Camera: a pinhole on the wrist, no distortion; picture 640 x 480 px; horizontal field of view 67.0 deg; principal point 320.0 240.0 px. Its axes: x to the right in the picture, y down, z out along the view. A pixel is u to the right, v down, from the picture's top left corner.
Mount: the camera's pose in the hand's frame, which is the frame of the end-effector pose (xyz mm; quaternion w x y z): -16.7 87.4 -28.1 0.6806 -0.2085 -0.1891 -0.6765
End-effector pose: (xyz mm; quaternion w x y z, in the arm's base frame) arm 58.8 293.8 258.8 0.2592 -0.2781 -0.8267 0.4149
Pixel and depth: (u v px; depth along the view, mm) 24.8 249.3 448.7
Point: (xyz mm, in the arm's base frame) 63.5 464.9 -311.4
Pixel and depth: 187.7 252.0 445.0
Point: -23.5 359.9 -243.6
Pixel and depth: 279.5 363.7 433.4
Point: -136.3 370.3 -176.1
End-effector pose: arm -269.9 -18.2 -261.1 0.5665 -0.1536 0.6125 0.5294
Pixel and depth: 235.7 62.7 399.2
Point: -361.2 286.0 98.1
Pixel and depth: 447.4 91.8 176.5
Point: -284.5 132.0 -106.8
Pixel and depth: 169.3 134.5 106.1
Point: -370.8 70.2 -138.1
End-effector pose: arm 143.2 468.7 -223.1 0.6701 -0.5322 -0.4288 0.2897
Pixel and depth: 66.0 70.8 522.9
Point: -141.6 592.6 -834.3
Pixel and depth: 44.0 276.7 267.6
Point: 70.8 624.4 -560.0
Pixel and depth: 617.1 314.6 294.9
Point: -112.1 673.3 -282.3
